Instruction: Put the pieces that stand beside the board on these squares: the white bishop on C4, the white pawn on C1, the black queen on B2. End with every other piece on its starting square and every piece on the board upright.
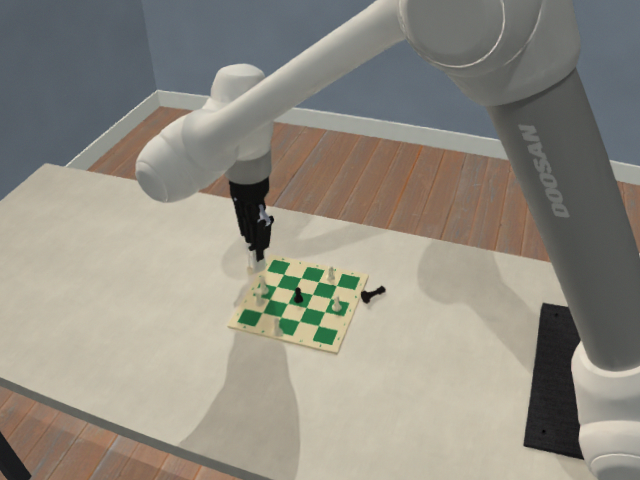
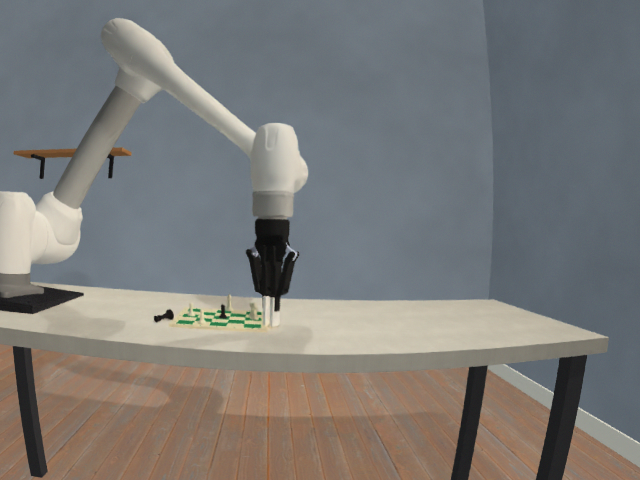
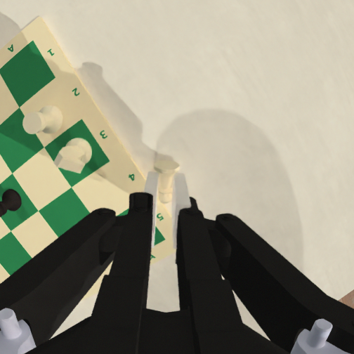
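Where they show: gripper, fingertip midpoint: point(image 1: 257, 268) point(image 2: 271, 324); arm's base at its link origin: point(image 2: 3, 290).
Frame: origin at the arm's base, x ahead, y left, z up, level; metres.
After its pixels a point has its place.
A small white piece point(image 1: 250, 270) @(x 0.766, y 0.063, z -0.012 m) point(image 3: 166, 166), by its shape the pawn, lies on its side at the board's A edge near rows 4 and 5. My gripper point(image 1: 256, 264) @(x 0.762, y 0.044, z -0.020 m) point(image 2: 270, 323) @(x 0.762, y 0.044, z -0.020 m) point(image 3: 164, 189) is down at the table, its fingers nearly together around this piece's stem; its base shows beyond the tips. The black queen point(image 1: 373, 294) @(x 0.511, y 0.014, z -0.013 m) point(image 2: 163, 315) @(x 0.515, y 0.005, z -0.012 m) lies on its side beside the board's E edge. The board point(image 1: 310, 343) @(x 0.564, y 0.175, z -0.020 m) point(image 3: 42, 30) has a white piece point(image 1: 277, 326) @(x 0.629, y 0.182, z 0.001 m) at row 1 near the B–C line. I cannot tell whether it is the bishop. C4 and B2 show no piece.
A white knight point(image 1: 262, 285) @(x 0.711, y 0.103, z 0.002 m) point(image 3: 75, 154) stands on A3, beside a white piece point(image 1: 259, 297) @(x 0.701, y 0.131, z -0.002 m) point(image 3: 42, 120) on A2. A black piece point(image 1: 298, 295) @(x 0.637, y 0.089, z -0.005 m) point(image 3: 11, 200) stands on C3. White pieces stand on E3 point(image 1: 337, 303) @(x 0.560, y 0.074, z -0.005 m) and D5 point(image 1: 330, 273) @(x 0.610, y 0.005, z -0.005 m).
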